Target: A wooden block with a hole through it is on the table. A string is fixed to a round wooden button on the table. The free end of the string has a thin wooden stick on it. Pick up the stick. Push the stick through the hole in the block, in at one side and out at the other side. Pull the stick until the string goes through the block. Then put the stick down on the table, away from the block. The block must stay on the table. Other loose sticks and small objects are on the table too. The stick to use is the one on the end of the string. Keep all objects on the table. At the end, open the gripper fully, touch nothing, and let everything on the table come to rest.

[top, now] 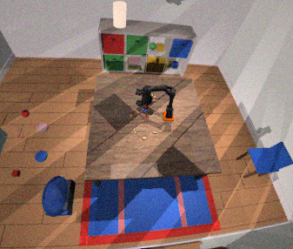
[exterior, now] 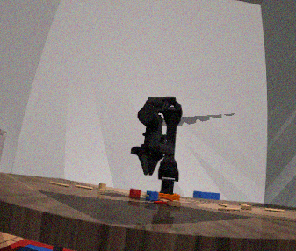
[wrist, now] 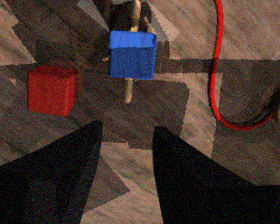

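Right now my gripper tip is 20 mm past the blue block, 20 mm to the right of it and 70 mm above it. From my gripper tip the other things lie so: tan wooden cylinder 140 mm behind, 190 mm to the right, 70 mm below; thin pale wooden stick 30 mm behind, 30 mm to the left, 70 mm below; red block 40 mm behind, 40 mm to the right, 70 mm below.
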